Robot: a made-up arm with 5 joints.
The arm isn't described. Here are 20 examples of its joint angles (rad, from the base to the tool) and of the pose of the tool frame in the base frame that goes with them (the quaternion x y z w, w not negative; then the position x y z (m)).
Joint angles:
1: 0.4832 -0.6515 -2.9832 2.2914 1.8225
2: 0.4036 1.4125 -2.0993 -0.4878 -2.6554
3: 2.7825 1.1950 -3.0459 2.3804 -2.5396
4: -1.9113 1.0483 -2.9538 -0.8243 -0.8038
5: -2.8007 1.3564 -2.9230 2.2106 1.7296
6: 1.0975 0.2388 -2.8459 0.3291 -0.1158
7: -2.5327 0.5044 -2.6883 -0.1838 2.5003
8: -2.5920 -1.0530 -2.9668 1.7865 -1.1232
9: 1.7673 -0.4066 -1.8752 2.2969 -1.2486
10: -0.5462 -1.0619 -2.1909 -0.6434 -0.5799
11: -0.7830 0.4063 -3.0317 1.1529 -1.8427
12: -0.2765 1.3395 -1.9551 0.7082 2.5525
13: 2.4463 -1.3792 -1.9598 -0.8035 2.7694
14: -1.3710 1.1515 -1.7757 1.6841 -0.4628
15: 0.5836 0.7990 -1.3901 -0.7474 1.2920
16: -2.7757 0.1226 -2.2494 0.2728 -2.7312
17: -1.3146 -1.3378 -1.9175 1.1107 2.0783
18: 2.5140 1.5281 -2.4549 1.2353 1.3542
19: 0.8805 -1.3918 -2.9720 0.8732 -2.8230
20: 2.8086 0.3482 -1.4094 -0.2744 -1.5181
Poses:
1: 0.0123 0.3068 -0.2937 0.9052 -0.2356 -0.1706 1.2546
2: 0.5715 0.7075 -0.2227 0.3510 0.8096 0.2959 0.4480
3: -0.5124 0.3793 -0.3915 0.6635 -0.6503 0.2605 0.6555
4: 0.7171 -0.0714 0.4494 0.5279 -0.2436 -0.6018 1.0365
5: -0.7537 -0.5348 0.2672 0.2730 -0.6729 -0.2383 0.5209
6: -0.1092 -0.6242 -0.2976 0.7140 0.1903 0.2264 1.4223
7: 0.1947 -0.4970 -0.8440 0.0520 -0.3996 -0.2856 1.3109
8: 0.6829 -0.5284 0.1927 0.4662 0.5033 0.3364 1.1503
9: 0.3019 0.7083 -0.6365 0.0457 0.0350 0.1061 1.1723
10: 0.1053 0.5426 0.7354 0.3920 -0.5637 0.2782 1.1783
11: 0.9846 0.1642 0.0038 0.0598 0.3076 -0.3617 1.3316
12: 0.1142 0.7763 -0.6033 0.1429 0.7489 -0.2424 0.2969
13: -0.6684 -0.2600 -0.6757 0.1709 0.6055 -0.4888 0.9957
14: -0.1925 0.6351 0.1533 0.7322 0.0907 -0.6359 0.3886
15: -0.1838 0.1156 -0.2505 0.9434 0.6535 0.3730 0.7122
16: 0.5643 -0.6529 -0.5042 0.0328 -0.3735 -0.1401 1.3786
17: 0.3038 -0.2073 -0.8143 0.4490 -0.1351 0.4820 1.1637
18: -0.8371 -0.2065 0.3310 0.3836 -0.5837 0.4487 0.2701
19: 0.5485 0.1480 0.7148 0.4078 -0.5285 -0.7092 0.8513
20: 0.3469 -0.9292 0.1068 0.0700 -0.5869 0.2349 1.0101
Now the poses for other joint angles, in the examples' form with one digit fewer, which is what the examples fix.
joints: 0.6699 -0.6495 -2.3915 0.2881 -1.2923
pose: -0.385 -0.651 -0.650 0.074 -0.216 -0.256 1.435
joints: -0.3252 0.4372 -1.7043 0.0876 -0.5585
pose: -0.818 -0.156 -0.300 0.465 0.657 -0.284 1.006
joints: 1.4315 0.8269 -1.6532 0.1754 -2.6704
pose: 0.033 0.874 -0.254 0.413 0.150 0.778 0.679
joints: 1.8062 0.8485 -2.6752 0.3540 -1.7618
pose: -0.117 -0.992 -0.045 0.025 -0.128 0.742 1.051
